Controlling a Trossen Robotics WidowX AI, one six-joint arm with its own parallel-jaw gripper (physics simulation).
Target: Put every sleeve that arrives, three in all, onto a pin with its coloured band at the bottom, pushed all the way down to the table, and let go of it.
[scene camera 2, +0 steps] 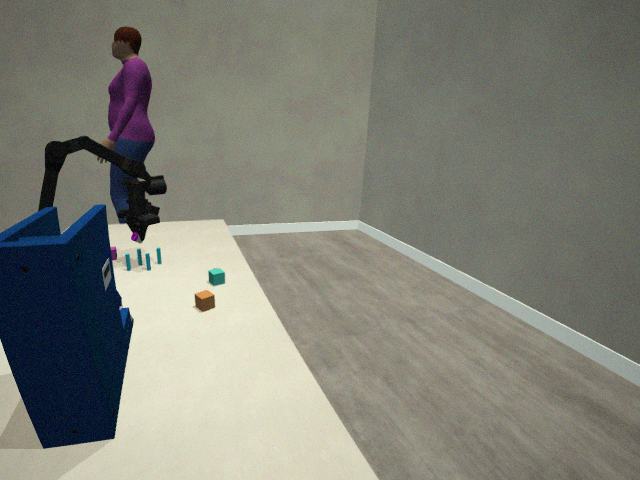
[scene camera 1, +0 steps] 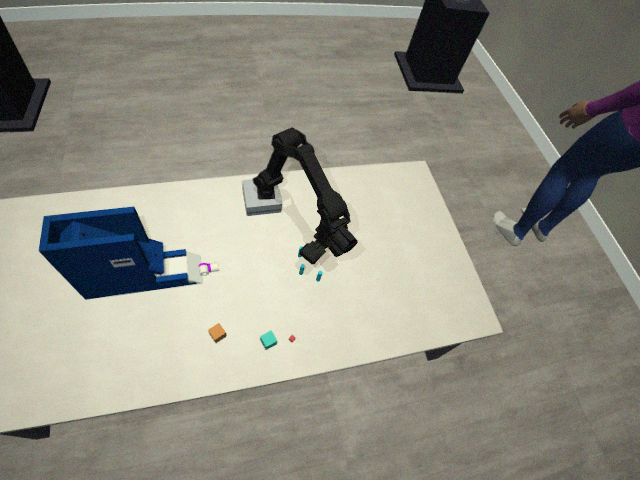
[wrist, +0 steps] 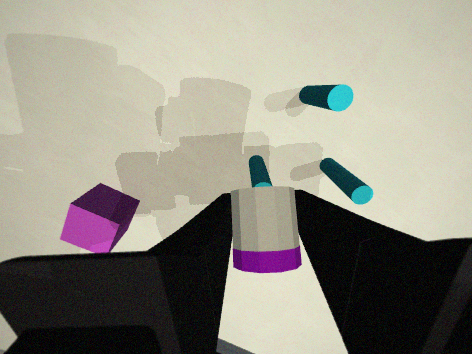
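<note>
My gripper (scene camera 2: 139, 237) (wrist: 261, 200) is shut on a whitish sleeve (wrist: 264, 217) above the table near the pins. The sleeve's purple band (scene camera 2: 134, 236) (wrist: 267, 261) is at its lower edge in the wrist view; the sleeve looks tilted. The arm hides the fingertips in scene camera 1. Several slim teal pins (scene camera 1: 301, 269) (scene camera 2: 148, 261) (wrist: 346, 181) stand bare. One pin (wrist: 259, 171) shows just beyond the held sleeve, partly hidden behind it. At the feeder's mouth lies a white sleeve piece (scene camera 1: 214, 267) with a purple band; whether more than one is there I cannot tell.
The blue feeder (scene camera 1: 103, 266) (scene camera 2: 62, 335) stands on the table (scene camera 1: 387, 310). A magenta block (scene camera 2: 113, 253) (wrist: 97, 222) is near the pins. An orange cube (scene camera 1: 217, 332) (scene camera 2: 204, 300), a teal cube (scene camera 1: 268, 339) (scene camera 2: 216, 276) and a small red cube (scene camera 1: 292, 338) lie toward one table edge. A person (scene camera 2: 131, 103) stands beyond.
</note>
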